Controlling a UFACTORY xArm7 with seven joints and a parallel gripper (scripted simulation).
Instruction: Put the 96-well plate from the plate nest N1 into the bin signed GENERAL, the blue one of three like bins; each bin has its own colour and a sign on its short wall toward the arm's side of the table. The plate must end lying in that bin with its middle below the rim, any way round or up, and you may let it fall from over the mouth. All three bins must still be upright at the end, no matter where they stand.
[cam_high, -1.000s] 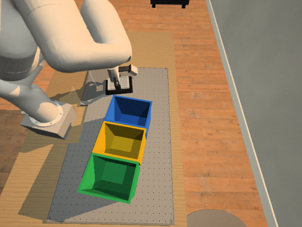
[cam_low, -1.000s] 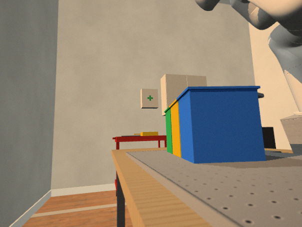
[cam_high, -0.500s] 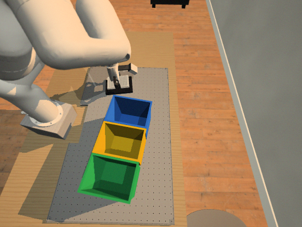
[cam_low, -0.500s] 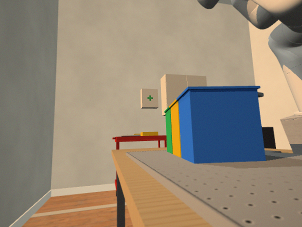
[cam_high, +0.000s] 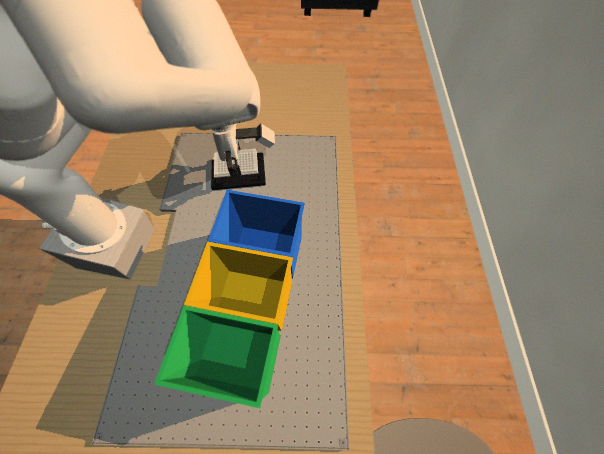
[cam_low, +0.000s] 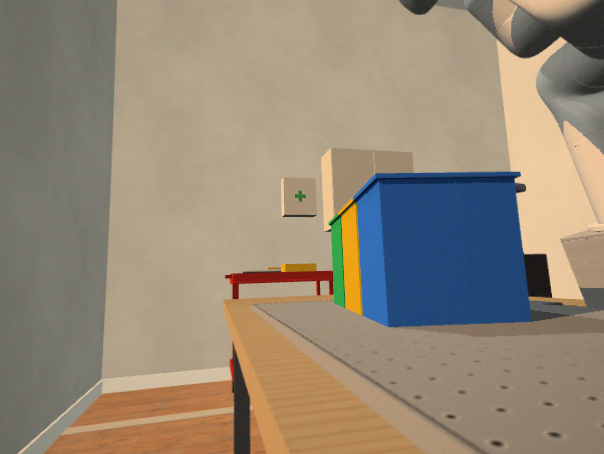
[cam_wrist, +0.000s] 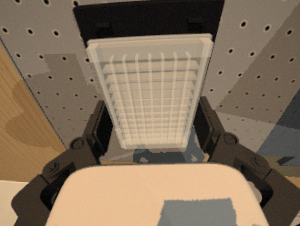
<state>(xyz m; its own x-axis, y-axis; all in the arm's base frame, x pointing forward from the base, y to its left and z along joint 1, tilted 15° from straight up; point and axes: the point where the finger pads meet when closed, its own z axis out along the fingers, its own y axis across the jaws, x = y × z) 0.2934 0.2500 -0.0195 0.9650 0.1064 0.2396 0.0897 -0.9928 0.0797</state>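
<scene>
My hand is 50 mm above the black plate nest. From my hand the other things lie so: yellow bin 400 mm to the right, 70 mm ahead, 30 mm above; blue bin 270 mm to the right, 90 mm ahead, 30 mm above; 96-well plate 10 mm below.
</scene>
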